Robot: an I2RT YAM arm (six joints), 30 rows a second.
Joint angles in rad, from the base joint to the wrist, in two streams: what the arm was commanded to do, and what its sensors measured. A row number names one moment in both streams.
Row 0, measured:
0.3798 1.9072 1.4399 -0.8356 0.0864 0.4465
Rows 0 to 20, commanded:
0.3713 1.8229 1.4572 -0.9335 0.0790 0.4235
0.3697 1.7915 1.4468 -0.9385 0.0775 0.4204
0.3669 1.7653 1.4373 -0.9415 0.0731 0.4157
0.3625 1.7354 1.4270 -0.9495 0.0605 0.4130
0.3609 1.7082 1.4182 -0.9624 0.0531 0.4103
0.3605 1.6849 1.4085 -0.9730 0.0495 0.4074
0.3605 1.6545 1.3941 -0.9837 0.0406 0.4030
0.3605 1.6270 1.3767 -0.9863 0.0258 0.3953
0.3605 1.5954 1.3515 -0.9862 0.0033 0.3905
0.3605 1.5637 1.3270 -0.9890 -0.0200 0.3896
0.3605 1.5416 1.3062 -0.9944 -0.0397 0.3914
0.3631 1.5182 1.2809 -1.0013 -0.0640 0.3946
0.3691 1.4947 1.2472 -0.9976 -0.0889 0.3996
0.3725 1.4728 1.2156 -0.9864 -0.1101 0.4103
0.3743 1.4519 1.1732 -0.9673 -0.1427 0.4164
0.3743 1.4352 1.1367 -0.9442 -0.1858 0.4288
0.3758 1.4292 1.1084 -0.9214 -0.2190 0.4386
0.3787 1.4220 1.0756 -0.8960 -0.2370 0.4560
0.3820 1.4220 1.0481 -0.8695 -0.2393 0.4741
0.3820 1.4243 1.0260 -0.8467 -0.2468 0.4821
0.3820 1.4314 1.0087 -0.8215 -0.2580 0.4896
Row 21, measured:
0.3756 1.4338 1.0451 -0.8959 -0.1814 0.4496
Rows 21 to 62, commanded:
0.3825 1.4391 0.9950 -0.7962 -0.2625 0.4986
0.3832 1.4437 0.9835 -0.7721 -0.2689 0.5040
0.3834 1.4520 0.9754 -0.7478 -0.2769 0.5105
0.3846 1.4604 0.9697 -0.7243 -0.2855 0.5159
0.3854 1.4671 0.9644 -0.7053 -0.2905 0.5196
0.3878 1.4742 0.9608 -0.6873 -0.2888 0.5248
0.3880 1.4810 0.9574 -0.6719 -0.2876 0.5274
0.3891 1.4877 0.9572 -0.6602 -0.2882 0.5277
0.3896 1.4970 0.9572 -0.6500 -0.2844 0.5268
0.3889 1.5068 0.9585 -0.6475 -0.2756 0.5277
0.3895 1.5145 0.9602 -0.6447 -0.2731 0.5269
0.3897 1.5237 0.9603 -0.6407 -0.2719 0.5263
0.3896 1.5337 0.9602 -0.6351 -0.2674 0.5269
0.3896 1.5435 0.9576 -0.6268 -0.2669 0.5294
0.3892 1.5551 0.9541 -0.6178 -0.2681 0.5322
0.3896 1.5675 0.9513 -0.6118 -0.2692 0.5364
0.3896 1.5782 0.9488 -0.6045 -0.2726 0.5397
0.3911 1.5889 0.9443 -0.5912 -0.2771 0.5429
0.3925 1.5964 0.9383 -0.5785 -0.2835 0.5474
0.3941 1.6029 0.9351 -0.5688 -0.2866 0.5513
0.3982 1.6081 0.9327 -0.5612 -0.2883 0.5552
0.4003 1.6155 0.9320 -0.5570 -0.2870 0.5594
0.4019 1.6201 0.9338 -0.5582 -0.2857 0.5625
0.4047 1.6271 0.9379 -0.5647 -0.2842 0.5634
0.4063 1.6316 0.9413 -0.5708 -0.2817 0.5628
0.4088 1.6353 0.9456 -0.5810 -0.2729 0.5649
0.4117 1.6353 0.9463 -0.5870 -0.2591 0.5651
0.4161 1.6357 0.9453 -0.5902 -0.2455 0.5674
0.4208 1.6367 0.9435 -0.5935 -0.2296 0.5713
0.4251 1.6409 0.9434 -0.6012 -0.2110 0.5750
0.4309 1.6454 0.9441 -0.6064 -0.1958 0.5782
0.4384 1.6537 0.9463 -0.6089 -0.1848 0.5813
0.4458 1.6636 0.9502 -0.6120 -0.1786 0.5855
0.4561 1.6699 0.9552 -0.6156 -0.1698 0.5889
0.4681 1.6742 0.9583 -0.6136 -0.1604 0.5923
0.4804 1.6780 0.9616 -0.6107 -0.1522 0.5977
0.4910 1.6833 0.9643 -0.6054 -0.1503 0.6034
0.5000 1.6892 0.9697 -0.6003 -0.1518 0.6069
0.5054 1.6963 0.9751 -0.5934 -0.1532 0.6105
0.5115 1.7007 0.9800 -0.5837 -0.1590 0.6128
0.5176 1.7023 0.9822 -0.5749 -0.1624 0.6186
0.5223 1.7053 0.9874 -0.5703 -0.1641 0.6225
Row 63, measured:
0.5079 1.6840 0.9665 -0.5755 -0.1726 0.6006
